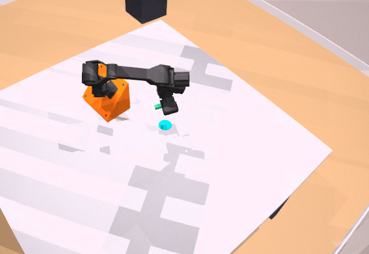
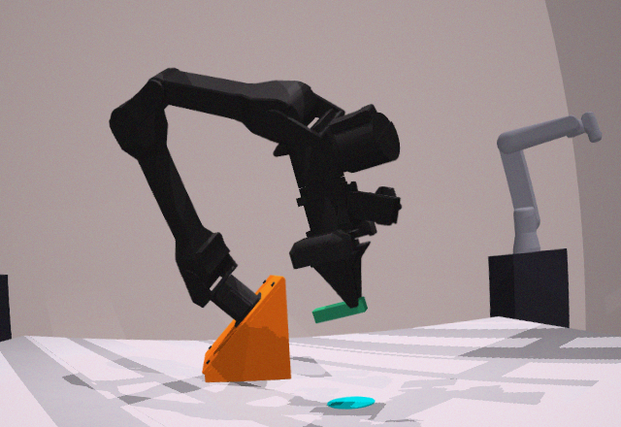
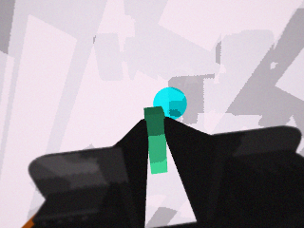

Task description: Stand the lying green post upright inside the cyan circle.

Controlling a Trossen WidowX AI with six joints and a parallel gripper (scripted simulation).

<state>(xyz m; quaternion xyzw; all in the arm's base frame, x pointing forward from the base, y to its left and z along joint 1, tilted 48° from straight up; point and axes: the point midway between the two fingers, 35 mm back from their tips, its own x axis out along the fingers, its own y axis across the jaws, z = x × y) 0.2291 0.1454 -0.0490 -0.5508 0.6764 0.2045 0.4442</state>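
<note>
My gripper tip is now 13 cm above the cyan circle, 1 cm to the left of it and 1 cm short of it. The rest, counted from my gripper tip: green post: 2 cm to the right, 1 cm below, 1 cm behind.
</note>
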